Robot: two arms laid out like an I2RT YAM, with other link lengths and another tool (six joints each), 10 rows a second.
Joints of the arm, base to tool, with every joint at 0 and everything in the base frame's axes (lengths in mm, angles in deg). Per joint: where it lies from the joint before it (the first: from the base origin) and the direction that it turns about. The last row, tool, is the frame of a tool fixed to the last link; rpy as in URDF.
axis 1: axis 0 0 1 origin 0 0 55.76
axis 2: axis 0 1 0 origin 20.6 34.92 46.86
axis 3: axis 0 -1 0 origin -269.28 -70.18 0
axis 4: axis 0 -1 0 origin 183.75 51.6 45
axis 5: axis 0 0 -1 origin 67.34 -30.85 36.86
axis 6: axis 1 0 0 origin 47.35 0 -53.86
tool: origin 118 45 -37 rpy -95.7 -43.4 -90
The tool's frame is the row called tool.
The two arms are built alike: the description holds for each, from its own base.
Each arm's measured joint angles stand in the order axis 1, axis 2, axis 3, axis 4, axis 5, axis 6.
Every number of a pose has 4 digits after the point.
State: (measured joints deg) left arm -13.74 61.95 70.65 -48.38 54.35 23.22; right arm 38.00 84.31 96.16 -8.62 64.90 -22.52
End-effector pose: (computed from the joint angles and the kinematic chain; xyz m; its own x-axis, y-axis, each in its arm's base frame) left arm 0.1750 -0.1625 0.2534 -0.4862 -0.4443 0.7525 -0.8594 0.0873 -0.5037; right arm 0.3543 0.0831 0.3932 -0.2247 -0.3952 0.8907 -0.4805 -0.7503 -0.4541
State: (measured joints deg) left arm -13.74 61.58 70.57 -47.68 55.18 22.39; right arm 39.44 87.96 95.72 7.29 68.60 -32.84
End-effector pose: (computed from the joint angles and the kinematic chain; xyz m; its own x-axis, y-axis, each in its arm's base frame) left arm 0.1735 -0.1644 0.2563 -0.4900 -0.4289 0.7589 -0.8581 0.0841 -0.5065; right arm 0.3694 0.0941 0.4086 -0.3048 -0.3631 0.8805 -0.4854 -0.7362 -0.4716
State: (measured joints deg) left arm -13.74 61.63 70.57 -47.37 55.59 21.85; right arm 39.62 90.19 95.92 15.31 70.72 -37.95
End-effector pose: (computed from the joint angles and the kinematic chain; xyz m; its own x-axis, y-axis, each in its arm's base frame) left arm 0.1732 -0.1654 0.2571 -0.4870 -0.4220 0.7647 -0.8606 0.0821 -0.5027; right arm 0.3768 0.0959 0.4142 -0.3438 -0.3491 0.8717 -0.5024 -0.7159 -0.4848
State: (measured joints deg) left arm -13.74 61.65 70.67 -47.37 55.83 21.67; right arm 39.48 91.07 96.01 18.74 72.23 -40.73
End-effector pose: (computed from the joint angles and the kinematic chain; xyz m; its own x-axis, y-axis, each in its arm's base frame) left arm 0.1728 -0.1659 0.2577 -0.4863 -0.4182 0.7672 -0.8614 0.0822 -0.5012; right arm 0.3785 0.0930 0.4155 -0.3574 -0.3348 0.8719 -0.5242 -0.7007 -0.4840
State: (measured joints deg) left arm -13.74 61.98 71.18 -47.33 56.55 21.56; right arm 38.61 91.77 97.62 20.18 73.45 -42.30
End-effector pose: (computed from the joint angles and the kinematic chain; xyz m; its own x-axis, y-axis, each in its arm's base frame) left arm 0.1729 -0.1678 0.2603 -0.4902 -0.4069 0.7708 -0.8606 0.0857 -0.5020; right arm 0.3799 0.0850 0.4219 -0.3791 -0.3301 0.8645 -0.5452 -0.6752 -0.4969
